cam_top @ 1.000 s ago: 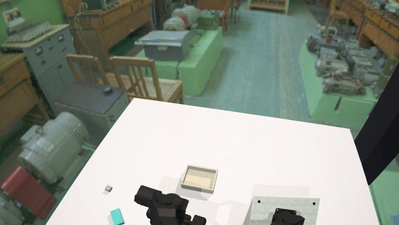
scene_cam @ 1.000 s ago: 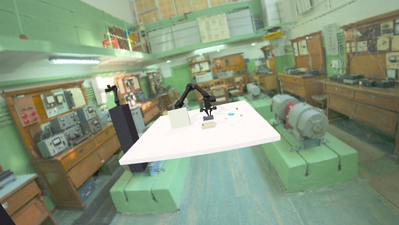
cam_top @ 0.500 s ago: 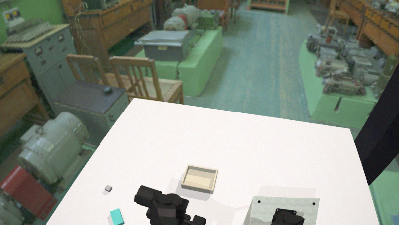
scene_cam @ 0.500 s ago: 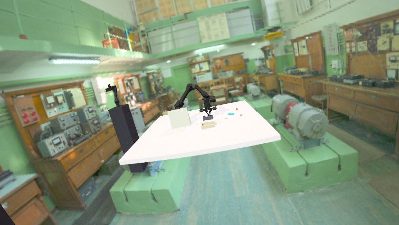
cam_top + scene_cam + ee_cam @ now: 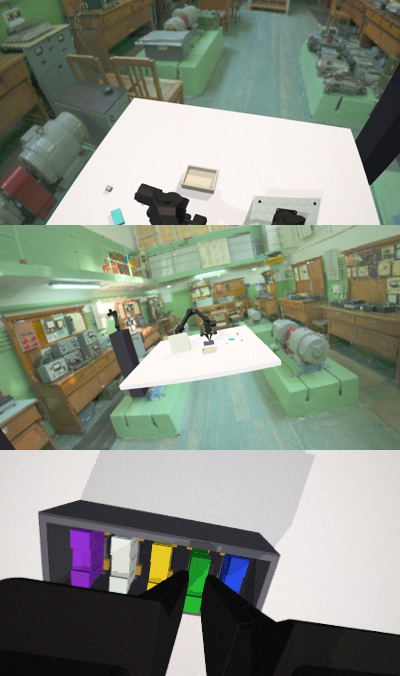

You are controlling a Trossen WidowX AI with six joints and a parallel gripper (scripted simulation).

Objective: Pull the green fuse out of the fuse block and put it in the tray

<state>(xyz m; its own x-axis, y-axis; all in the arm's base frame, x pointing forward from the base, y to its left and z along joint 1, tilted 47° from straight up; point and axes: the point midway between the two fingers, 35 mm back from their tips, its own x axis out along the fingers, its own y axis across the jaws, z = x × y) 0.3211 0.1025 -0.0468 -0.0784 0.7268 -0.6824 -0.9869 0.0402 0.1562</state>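
The yellow fuse lies 2 cm behind my gripper tip and 2 cm below it. Also, from my gripper tip: green fuse: 1 cm below; white fuse: 4 cm behind, 1 cm to the left, 2 cm below; blue fuse: 2 cm ahead, 2 cm below.
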